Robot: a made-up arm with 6 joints. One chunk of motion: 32 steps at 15 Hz.
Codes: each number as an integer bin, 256 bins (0 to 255) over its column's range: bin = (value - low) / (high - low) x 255, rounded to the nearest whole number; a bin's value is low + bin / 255 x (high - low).
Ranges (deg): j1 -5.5..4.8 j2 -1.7..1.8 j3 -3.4..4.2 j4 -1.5..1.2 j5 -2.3..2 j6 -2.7..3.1
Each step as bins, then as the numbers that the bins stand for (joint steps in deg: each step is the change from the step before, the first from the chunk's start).
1 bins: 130 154 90 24 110 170
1 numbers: -0.249 0.414 -0.718 -1.246 -0.445 1.167
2 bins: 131 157 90 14 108 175
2 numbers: -0.209 0.455 -0.718 -1.352 -0.479 1.280
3 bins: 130 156 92 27 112 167
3 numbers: -0.249 0.441 -0.658 -1.214 -0.411 1.098
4 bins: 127 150 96 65 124 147
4 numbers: -0.370 0.359 -0.539 -0.812 -0.209 0.644
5 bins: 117 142 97 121 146 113
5 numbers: -0.774 0.249 -0.509 -0.219 0.162 -0.130
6 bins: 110 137 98 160 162 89
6 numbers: -1.057 0.180 -0.479 0.194 0.432 -0.676
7 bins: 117 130 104 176 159 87
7 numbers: -0.774 0.084 -0.300 0.364 0.381 -0.721
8 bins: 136 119 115 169 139 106
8 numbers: -0.007 -0.067 0.027 0.289 0.044 -0.289
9 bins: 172 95 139 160 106 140
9 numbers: 1.447 -0.396 0.743 0.194 -0.513 0.484
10 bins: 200 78 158 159 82 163
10 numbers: 2.578 -0.629 1.309 0.184 -0.917 1.007
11 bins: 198 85 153 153 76 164
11 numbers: 2.498 -0.533 1.160 0.120 -1.018 1.030
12 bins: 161 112 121 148 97 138
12 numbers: 1.003 -0.163 0.206 0.067 -0.664 0.439
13 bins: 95 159 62 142 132 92
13 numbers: -1.663 0.482 -1.552 0.004 -0.074 -0.607
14 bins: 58 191 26 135 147 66
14 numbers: -3.157 0.922 -2.625 -0.071 0.179 -1.199
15 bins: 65 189 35 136 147 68
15 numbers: -2.875 0.894 -2.357 -0.060 0.179 -1.153
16 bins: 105 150 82 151 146 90
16 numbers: -1.259 0.359 -0.956 0.099 0.162 -0.653
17 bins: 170 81 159 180 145 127
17 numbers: 1.367 -0.588 1.339 0.406 0.145 0.189
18 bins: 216 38 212 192 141 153
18 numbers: 3.225 -1.178 2.918 0.533 0.078 0.780
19 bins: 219 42 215 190 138 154
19 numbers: 3.346 -1.124 3.008 0.512 0.027 0.803
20 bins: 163 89 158 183 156 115
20 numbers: 1.084 -0.478 1.309 0.438 0.331 -0.084
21 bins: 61 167 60 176 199 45
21 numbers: -3.036 0.592 -1.612 0.364 1.056 -1.676
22 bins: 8 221 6 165 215 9
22 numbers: -5.177 1.333 -3.221 0.247 1.325 -2.495
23 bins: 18 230 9 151 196 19
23 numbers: -4.773 1.457 -3.132 0.099 1.005 -2.268
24 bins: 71 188 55 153 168 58
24 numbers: -2.632 0.880 -1.761 0.120 0.533 -1.381
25 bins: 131 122 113 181 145 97
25 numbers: -0.209 -0.025 -0.032 0.416 0.145 -0.494
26 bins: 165 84 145 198 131 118
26 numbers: 1.165 -0.547 0.922 0.596 -0.091 -0.016
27 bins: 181 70 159 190 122 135
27 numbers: 1.811 -0.739 1.339 0.512 -0.243 0.371
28 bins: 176 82 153 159 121 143
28 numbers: 1.609 -0.575 1.160 0.184 -0.260 0.553
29 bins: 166 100 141 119 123 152
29 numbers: 1.205 -0.327 0.802 -0.240 -0.226 0.757
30 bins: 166 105 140 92 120 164
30 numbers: 1.205 -0.259 0.773 -0.526 -0.276 1.030
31 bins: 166 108 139 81 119 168
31 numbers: 1.205 -0.218 0.743 -0.642 -0.293 1.121
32 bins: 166 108 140 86 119 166
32 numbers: 1.205 -0.218 0.773 -0.589 -0.293 1.076
